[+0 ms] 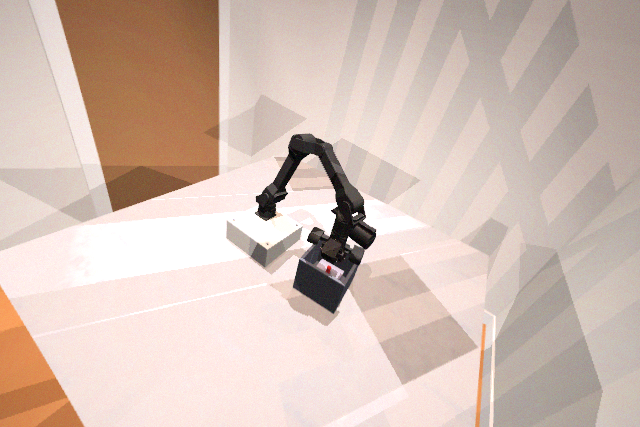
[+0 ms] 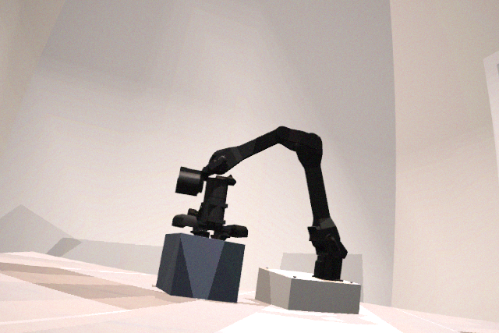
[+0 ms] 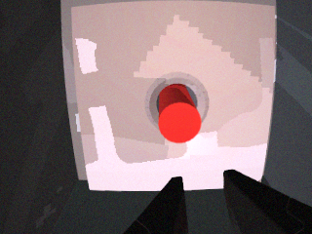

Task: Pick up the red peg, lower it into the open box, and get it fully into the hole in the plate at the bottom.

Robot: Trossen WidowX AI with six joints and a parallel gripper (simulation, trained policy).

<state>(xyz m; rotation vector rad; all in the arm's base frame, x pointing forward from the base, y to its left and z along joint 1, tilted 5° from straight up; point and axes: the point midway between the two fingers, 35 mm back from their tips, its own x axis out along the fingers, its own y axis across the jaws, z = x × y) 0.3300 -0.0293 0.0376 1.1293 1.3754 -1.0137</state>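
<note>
The red peg is 10 mm ahead of my gripper tip, 30 mm to the right of it and 40 mm below it. Round my gripper tip: pale plate: 10 mm ahead, 20 mm to the right, 40 mm below.
</note>
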